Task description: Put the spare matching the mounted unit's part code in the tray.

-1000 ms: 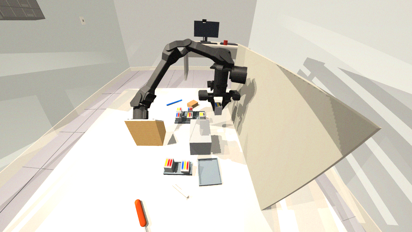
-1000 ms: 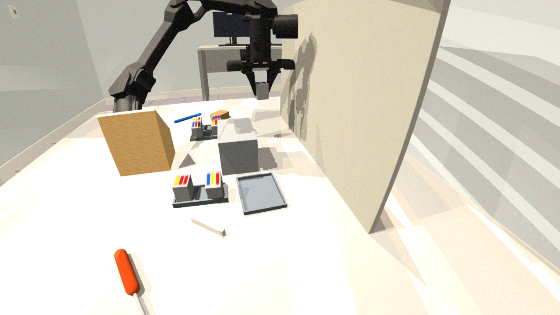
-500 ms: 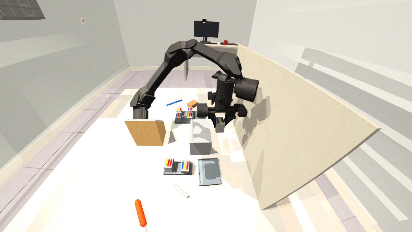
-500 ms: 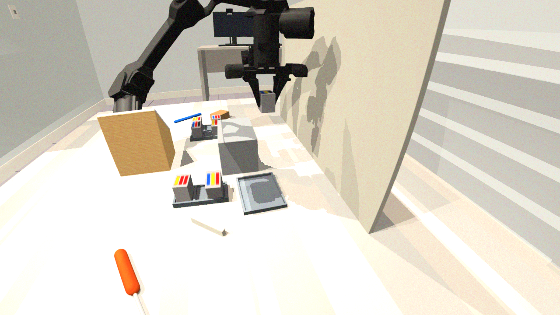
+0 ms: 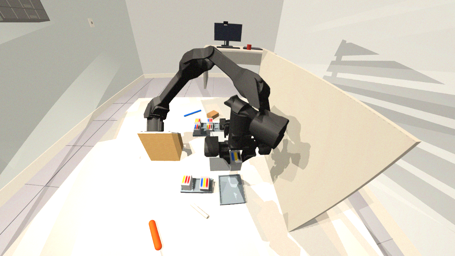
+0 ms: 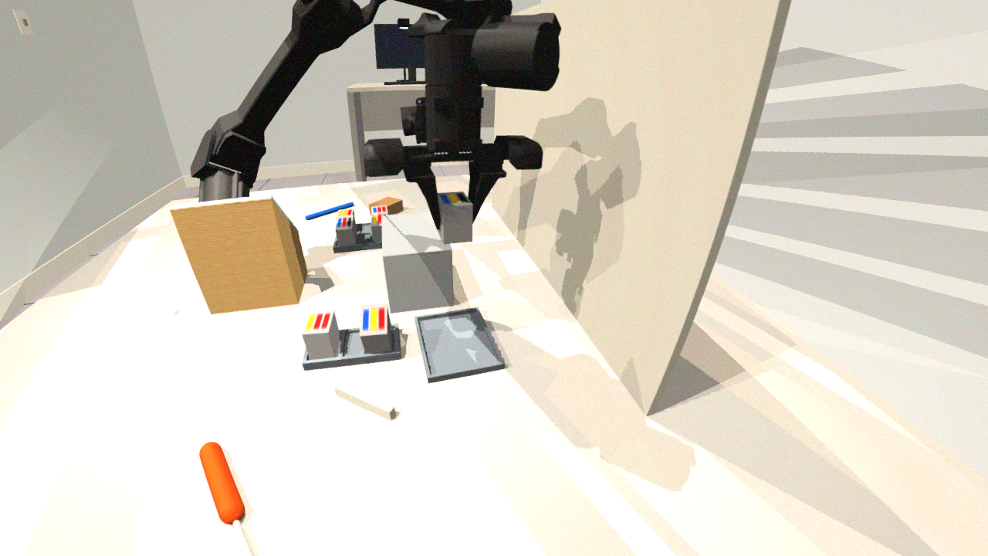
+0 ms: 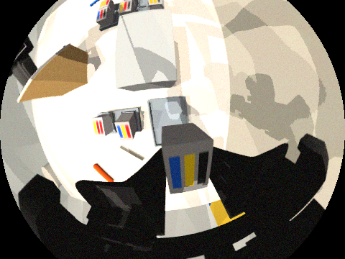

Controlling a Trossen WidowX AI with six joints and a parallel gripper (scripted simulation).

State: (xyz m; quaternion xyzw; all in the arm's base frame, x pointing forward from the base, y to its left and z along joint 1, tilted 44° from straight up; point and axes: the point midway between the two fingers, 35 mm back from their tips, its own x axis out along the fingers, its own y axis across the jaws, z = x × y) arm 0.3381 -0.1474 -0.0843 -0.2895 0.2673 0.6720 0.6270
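Right now my gripper tip is 10 mm to the left of the grey tray and 160 mm above it. From my gripper tip the other things lie so: rack: 140 mm behind, 160 mm below; grey spare block: 20 mm above; grey mounted unit: 40 mm behind, 170 mm to the left, 120 mm below.
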